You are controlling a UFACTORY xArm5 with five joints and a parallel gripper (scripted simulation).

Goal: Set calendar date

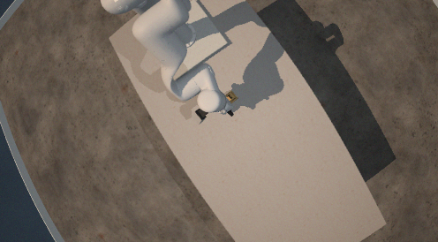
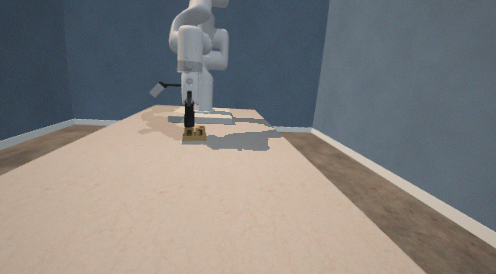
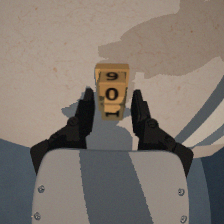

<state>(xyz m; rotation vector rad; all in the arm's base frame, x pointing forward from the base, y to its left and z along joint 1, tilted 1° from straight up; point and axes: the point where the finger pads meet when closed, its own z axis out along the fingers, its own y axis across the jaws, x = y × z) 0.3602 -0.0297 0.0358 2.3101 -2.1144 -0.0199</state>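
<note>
My hand is 20 mm to the right of the wooden calendar tray and 60 mm above it.
</note>
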